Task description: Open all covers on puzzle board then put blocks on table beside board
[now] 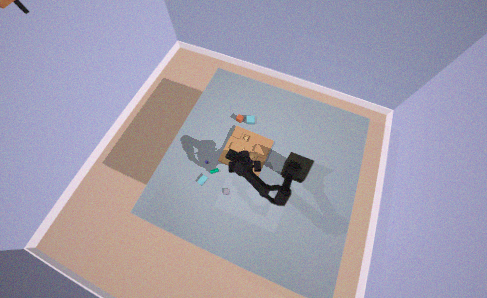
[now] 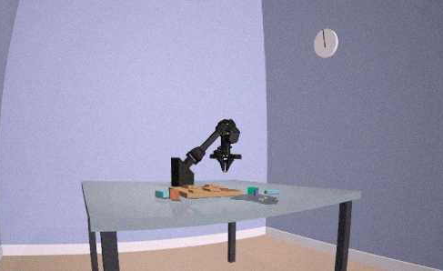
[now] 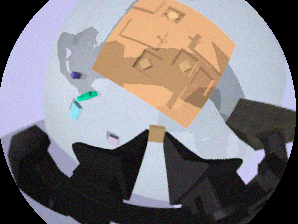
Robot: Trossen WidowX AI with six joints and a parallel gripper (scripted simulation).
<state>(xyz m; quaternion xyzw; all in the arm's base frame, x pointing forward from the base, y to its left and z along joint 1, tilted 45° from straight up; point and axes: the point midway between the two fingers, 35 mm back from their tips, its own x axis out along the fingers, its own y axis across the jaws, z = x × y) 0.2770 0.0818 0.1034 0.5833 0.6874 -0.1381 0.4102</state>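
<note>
The grey block is 70 mm ahead of my gripper tip, 150 mm to the left of it and 100 mm below it. The rest, counted from my gripper tip: small purple block: 270 mm ahead, 20 mm to the left, 100 mm below; then green block: 200 mm ahead, 60 mm to the left, 90 mm below; then orange block: 190 mm ahead, 380 mm to the right, 90 mm below.
</note>
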